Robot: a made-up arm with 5 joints. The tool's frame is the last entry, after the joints. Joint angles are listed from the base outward. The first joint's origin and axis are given. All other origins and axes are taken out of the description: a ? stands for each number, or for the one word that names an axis. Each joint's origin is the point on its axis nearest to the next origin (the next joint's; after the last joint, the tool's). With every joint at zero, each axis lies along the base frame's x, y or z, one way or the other. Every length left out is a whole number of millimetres.
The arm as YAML. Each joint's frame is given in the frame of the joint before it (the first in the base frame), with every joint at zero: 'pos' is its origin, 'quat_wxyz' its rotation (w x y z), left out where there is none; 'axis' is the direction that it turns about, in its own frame. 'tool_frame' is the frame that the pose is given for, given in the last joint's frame.
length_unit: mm
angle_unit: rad
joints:
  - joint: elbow
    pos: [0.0, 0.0, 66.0]
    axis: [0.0, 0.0, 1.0]
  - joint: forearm
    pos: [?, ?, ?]
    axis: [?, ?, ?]
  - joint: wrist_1
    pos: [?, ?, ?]
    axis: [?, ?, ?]
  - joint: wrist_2
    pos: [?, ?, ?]
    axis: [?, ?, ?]
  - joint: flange
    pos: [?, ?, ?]
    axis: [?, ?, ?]
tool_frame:
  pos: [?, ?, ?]
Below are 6 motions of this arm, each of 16 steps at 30 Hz.
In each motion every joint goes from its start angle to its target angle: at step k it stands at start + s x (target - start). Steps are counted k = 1, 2, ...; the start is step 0. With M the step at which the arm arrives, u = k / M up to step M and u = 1 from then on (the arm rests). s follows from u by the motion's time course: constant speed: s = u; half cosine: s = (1 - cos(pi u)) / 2; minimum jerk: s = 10 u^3 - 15 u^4 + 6 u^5.
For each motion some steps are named. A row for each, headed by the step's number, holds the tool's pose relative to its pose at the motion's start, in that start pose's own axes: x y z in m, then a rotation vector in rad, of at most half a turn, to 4 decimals.
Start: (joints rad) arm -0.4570 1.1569 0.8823 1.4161 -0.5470
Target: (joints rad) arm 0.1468 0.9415 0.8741 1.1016 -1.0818
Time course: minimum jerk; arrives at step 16
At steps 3, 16:
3: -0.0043 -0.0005 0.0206 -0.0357 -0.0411 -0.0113
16: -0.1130 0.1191 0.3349 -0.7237 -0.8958 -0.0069

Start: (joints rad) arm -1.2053 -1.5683 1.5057 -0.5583 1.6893
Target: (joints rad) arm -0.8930 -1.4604 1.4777 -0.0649 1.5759
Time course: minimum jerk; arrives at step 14
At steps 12, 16:
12: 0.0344 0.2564 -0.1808 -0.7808 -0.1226 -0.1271
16: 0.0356 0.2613 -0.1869 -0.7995 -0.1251 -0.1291

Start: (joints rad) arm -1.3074 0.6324 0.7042 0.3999 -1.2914
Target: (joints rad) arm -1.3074 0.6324 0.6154 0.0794 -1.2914
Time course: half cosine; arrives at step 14
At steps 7, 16:
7: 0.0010 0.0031 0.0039 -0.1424 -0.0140 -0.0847
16: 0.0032 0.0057 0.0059 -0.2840 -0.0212 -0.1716

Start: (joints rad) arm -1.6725 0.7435 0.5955 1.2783 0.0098
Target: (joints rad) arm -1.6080 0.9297 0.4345 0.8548 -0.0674
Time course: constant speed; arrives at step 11
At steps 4, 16:
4: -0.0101 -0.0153 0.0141 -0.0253 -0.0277 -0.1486
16: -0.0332 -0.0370 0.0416 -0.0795 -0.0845 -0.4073

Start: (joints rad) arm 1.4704 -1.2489 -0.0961 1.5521 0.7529
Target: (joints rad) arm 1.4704 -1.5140 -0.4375 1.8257 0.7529
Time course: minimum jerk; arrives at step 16
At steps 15, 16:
15: -0.1822 0.0538 -0.0405 -0.2330 -0.6028 0.1443
16: -0.1825 0.0539 -0.0408 -0.2336 -0.6041 0.1445

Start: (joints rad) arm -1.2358 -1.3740 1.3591 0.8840 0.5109
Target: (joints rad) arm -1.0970 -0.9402 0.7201 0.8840 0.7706
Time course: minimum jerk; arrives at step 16
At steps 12, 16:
12: 0.0132 0.0124 -0.0251 0.0299 0.0986 0.1747
16: 0.0142 0.0132 -0.0276 0.0317 0.1108 0.1958

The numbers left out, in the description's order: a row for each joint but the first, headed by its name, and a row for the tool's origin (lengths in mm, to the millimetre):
forearm: xyz 556.0 -92.0 0.0, axis -1.0 0.0 0.0
wrist_1: xyz 0.0 -77.0 -119.0, axis -1.0 0.0 0.0
wrist_2: xyz 0.0 72.0 167.0, axis 0.0 0.0 1.0
flange: xyz 47.0 1.0 0.0, axis 0.0 1.0 0.0
tool: xyz 70.0 0.0 164.0

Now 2 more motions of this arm.
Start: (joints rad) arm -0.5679 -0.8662 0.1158 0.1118 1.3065
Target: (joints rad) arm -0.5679 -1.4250 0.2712 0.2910 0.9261
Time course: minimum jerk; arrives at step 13
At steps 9, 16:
9: -0.0715 0.0241 0.0146 0.0003 -0.3727 0.3614
16: -0.0892 0.0230 0.0149 0.0151 -0.4552 0.4369

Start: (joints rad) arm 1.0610 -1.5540 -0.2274 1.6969 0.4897
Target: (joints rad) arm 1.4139 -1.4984 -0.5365 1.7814 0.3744
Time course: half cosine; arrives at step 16
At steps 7, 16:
7: -0.0316 -0.0280 -0.0661 0.1097 -0.1667 0.0521
16: -0.0767 -0.0573 -0.1821 0.2757 -0.4176 0.0897

